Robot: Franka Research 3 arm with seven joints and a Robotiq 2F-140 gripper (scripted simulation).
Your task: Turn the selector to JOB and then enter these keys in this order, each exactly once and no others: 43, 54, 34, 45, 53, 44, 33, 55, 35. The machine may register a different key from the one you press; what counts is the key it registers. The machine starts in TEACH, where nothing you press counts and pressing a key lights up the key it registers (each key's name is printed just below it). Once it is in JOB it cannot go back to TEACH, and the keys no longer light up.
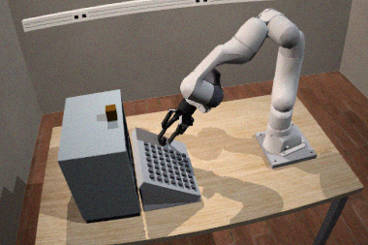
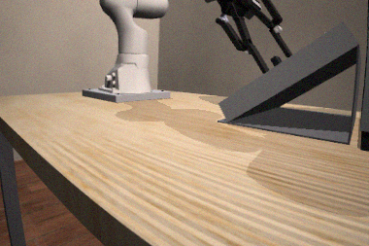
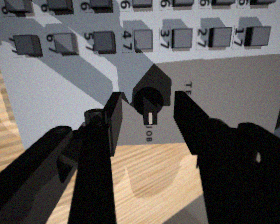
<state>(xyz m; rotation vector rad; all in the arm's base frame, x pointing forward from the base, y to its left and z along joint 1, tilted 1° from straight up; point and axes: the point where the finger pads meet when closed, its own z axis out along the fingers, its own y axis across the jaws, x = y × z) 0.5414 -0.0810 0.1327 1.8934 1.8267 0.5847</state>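
The black selector knob lies 2 cm below my hand and 2 cm ahead of it. Also, from my hand: grey sloped keypad (11 cm to the left, 7 cm below, 5 cm ahead).
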